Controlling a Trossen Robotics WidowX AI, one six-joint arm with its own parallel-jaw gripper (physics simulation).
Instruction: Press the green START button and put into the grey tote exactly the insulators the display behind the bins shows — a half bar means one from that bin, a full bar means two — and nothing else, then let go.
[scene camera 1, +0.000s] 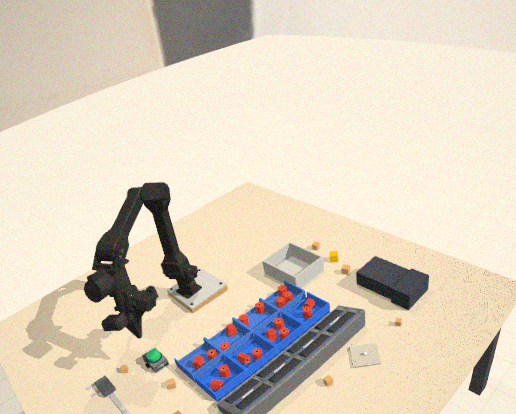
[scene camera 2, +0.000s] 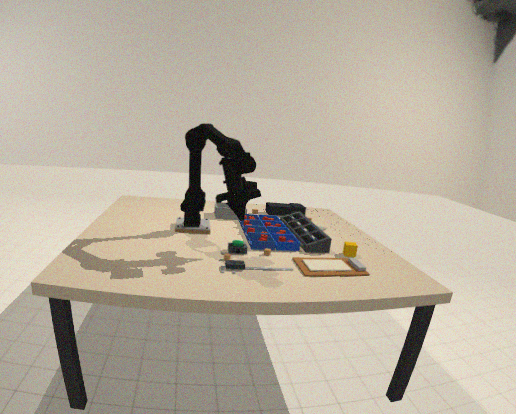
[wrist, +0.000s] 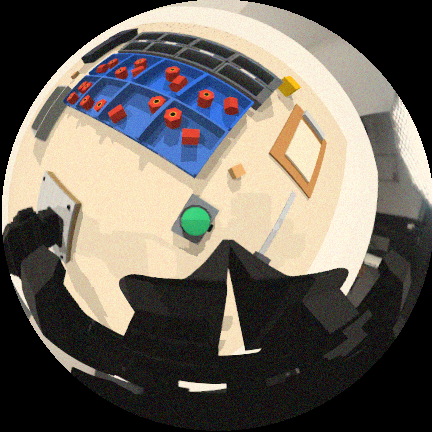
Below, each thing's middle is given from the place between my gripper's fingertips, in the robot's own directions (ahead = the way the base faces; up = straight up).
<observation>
I see the grey tote (scene camera 1: 297, 265) 6 cm ahead of my hand, 56 cm to the left of it and 9 cm below it. The rest, counted from my hand: black box (scene camera 1: 404, 287): 38 cm ahead, 64 cm to the left, 9 cm below.
</observation>
